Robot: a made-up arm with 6 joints.
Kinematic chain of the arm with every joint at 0, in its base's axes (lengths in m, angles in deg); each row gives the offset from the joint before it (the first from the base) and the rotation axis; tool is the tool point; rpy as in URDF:
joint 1: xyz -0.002 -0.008 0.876 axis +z
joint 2: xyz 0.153 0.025 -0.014 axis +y
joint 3: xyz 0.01 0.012 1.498 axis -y
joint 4: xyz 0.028 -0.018 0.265 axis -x
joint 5: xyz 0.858 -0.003 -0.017 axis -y
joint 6: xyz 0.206 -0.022 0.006 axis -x
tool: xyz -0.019 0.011 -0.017 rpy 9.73 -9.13 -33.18
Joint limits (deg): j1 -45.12..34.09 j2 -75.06..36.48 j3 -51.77..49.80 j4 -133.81..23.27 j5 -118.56..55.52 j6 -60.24..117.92
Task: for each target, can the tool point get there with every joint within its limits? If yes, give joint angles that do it. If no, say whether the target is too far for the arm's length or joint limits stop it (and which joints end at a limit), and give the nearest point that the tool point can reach.
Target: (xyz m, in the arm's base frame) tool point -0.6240 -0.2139 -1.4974
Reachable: no: joint limits stop it (at a limit: joint 1, joint 2, joint 3, joint 6) | nearest point 0.8493 -0.8953 1.0220 | short by 2.997 m
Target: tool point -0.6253 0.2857 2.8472
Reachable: yes | joints -26.00 -51.95 4.61 -19.82 23.04 -2.30
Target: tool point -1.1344 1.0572 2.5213
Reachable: yes | joints -36.90 -63.98 27.89 -118.36 -46.65 21.42
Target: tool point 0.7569 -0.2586 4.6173
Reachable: no: too far | nearest point 0.5556 -0.1921 3.3855 | short by 1.250 m
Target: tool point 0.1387 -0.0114 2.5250
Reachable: yes | joints -4.03 -41.42 -29.38 10.72 25.41 25.18
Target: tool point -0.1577 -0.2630 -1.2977
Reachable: no: joint limits stop it (at a limit: joint 1, joint 2, joint 3, joint 6) | nearest point 0.8687 -0.8908 1.0133 | short by 2.605 m
